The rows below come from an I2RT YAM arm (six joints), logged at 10 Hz.
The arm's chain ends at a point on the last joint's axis. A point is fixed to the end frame.
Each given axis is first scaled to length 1.
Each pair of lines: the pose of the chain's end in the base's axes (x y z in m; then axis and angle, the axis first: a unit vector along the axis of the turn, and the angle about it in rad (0 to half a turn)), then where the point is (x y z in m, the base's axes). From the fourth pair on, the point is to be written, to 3 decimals.
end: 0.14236 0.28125 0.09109 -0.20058 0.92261 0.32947 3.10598
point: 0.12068 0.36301 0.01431
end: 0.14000 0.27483 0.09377 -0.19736 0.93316 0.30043 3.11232
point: 0.11930 0.35189 0.01201
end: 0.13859 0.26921 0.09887 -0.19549 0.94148 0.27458 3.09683
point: 0.12076 0.34231 0.01290
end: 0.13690 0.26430 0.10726 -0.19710 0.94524 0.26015 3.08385
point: 0.121 0.335 0.019
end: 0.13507 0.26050 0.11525 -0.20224 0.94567 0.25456 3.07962
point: 0.119 0.330 0.026
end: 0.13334 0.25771 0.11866 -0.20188 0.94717 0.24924 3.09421
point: 0.116 0.326 0.029
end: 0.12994 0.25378 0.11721 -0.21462 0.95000 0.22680 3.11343
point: 0.111 0.317 0.024
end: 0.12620 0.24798 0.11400 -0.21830 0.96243 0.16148 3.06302
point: 0.115 0.300 0.013
